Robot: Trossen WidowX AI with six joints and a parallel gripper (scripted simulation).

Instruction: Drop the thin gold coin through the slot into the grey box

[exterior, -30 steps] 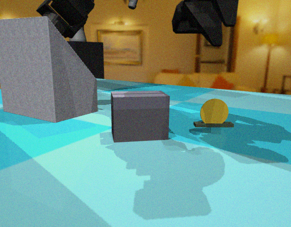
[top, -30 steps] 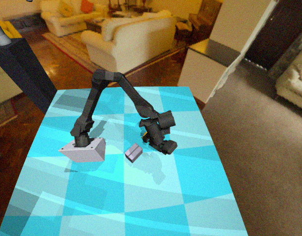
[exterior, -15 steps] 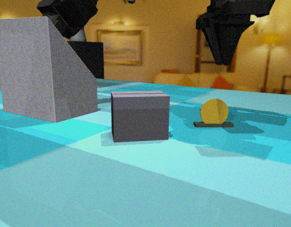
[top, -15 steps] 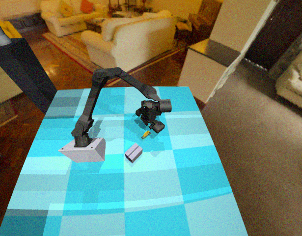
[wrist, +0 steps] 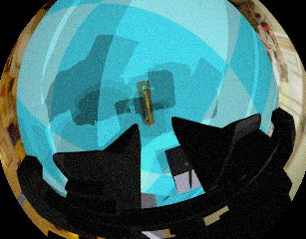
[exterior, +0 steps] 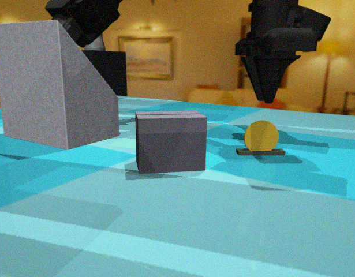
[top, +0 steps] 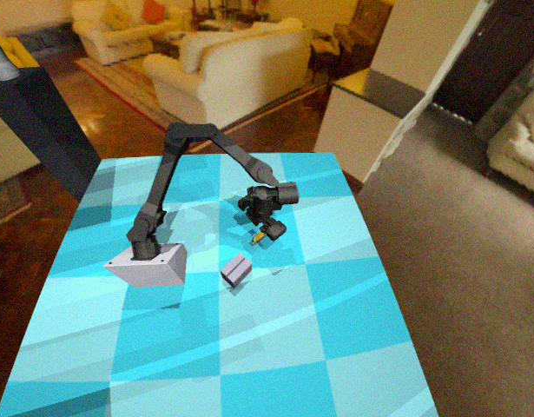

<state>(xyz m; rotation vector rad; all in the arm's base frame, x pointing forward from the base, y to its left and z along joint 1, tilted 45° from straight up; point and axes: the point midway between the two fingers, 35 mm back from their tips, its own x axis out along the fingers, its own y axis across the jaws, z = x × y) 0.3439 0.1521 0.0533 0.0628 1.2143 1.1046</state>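
My gripper tip is 60 mm above the gold coin.
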